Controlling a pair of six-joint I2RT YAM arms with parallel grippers.
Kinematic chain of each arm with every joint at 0, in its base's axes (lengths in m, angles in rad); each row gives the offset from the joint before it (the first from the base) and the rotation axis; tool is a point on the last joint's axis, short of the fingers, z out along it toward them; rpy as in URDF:
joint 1: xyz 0 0 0.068 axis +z
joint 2: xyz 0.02 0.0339 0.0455 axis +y
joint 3: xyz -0.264 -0.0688 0 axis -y
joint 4: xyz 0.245 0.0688 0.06 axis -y
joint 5: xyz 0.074 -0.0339 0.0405 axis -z
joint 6: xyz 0.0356 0 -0.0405 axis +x
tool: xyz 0 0 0 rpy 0 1.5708 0
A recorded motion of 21 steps. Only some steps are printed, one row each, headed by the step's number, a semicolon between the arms.
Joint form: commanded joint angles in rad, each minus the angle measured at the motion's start. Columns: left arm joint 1, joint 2, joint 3, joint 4, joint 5, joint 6; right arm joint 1, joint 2, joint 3, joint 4, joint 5, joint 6.
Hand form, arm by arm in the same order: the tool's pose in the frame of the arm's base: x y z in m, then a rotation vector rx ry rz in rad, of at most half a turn. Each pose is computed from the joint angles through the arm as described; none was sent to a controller.
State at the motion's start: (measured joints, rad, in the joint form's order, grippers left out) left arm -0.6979 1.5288 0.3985 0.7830 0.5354 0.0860; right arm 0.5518 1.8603 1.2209 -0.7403 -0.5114 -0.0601
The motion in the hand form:
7: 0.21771 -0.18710 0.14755 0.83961 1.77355 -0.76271; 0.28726 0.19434 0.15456 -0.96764 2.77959 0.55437
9: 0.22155 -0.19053 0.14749 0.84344 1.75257 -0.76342; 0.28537 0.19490 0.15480 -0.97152 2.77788 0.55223
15: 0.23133 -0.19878 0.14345 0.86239 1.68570 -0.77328; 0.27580 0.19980 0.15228 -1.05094 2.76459 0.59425
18: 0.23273 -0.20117 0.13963 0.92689 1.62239 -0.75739; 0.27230 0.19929 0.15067 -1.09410 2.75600 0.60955
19: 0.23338 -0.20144 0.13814 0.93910 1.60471 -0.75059; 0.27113 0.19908 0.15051 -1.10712 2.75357 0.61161
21: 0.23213 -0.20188 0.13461 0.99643 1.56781 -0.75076; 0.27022 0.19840 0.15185 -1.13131 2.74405 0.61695
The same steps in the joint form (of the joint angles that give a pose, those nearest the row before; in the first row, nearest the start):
7: 0.0270 0.0590 0.0681 0.0040 -0.2155 -0.1012; 0.0101 -0.0077 -0.0500 0.0870 0.1854 -0.0090
9: 0.0263 0.0837 0.0830 0.0306 -0.2126 -0.0952; 0.0146 -0.0129 -0.0558 0.0890 0.1876 -0.0074
15: 0.0276 0.1645 0.1149 0.1295 -0.1901 -0.0751; 0.0388 -0.0202 -0.0763 0.0862 0.1567 -0.0360
18: 0.0275 0.1988 0.1175 0.1801 -0.1603 -0.0114; 0.0420 -0.0239 -0.0878 0.0816 0.1430 -0.0629
19: 0.0287 0.2109 0.1170 0.2001 -0.1551 0.0042; 0.0432 -0.0260 -0.0910 0.0788 0.1407 -0.0709
21: 0.0289 0.2263 0.1127 0.2179 -0.1194 0.0500; 0.0425 -0.0307 -0.0912 0.0701 0.1352 -0.0893

